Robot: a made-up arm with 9 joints. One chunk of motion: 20 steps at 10 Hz.
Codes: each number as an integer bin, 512 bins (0 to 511) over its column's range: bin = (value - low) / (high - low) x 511, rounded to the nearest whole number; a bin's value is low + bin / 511 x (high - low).
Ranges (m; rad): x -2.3..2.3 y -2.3..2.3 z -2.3..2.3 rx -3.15..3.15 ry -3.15..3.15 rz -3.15..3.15
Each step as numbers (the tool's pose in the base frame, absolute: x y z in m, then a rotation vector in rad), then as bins.
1 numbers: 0.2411 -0.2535 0.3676 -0.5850 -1.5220 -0.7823
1 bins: 282 227 296 208 132 192
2 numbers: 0.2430 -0.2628 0.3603 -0.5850 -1.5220 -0.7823
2 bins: 282 226 296 208 132 192
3 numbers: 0.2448 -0.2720 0.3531 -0.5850 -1.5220 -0.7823
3 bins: 283 225 295 208 132 192
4 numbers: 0.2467 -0.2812 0.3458 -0.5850 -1.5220 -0.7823
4 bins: 283 224 294 208 132 192
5 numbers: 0.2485 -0.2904 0.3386 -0.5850 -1.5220 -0.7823
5 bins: 283 223 293 208 132 192
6 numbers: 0.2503 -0.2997 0.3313 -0.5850 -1.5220 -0.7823
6 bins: 283 222 292 208 132 192
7 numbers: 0.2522 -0.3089 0.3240 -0.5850 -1.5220 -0.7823
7 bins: 284 221 291 208 132 192
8 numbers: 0.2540 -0.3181 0.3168 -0.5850 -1.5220 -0.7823
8 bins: 284 220 291 208 132 192
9 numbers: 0.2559 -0.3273 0.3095 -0.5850 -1.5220 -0.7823
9 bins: 284 219 290 208 132 192
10 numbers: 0.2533 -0.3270 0.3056 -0.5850 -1.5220 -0.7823
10 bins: 284 219 289 208 132 192
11 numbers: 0.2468 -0.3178 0.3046 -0.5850 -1.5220 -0.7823
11 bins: 283 220 289 208 132 192
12 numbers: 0.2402 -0.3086 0.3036 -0.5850 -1.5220 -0.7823
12 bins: 282 221 289 208 132 192
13 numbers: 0.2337 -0.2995 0.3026 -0.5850 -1.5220 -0.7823
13 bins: 281 222 289 208 132 192
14 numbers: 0.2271 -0.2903 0.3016 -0.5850 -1.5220 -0.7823
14 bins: 281 223 289 208 132 192
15 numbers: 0.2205 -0.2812 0.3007 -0.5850 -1.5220 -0.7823
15 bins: 280 224 289 208 132 192
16 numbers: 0.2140 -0.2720 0.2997 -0.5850 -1.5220 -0.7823
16 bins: 279 225 289 208 132 192
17 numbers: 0.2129 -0.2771 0.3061 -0.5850 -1.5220 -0.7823
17 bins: 279 225 290 208 132 192
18 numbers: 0.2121 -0.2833 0.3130 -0.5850 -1.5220 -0.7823
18 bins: 279 224 290 208 132 192
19 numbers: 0.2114 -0.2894 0.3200 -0.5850 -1.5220 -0.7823
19 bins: 279 223 291 208 132 192
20 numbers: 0.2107 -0.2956 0.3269 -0.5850 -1.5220 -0.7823
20 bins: 279 223 292 208 132 192
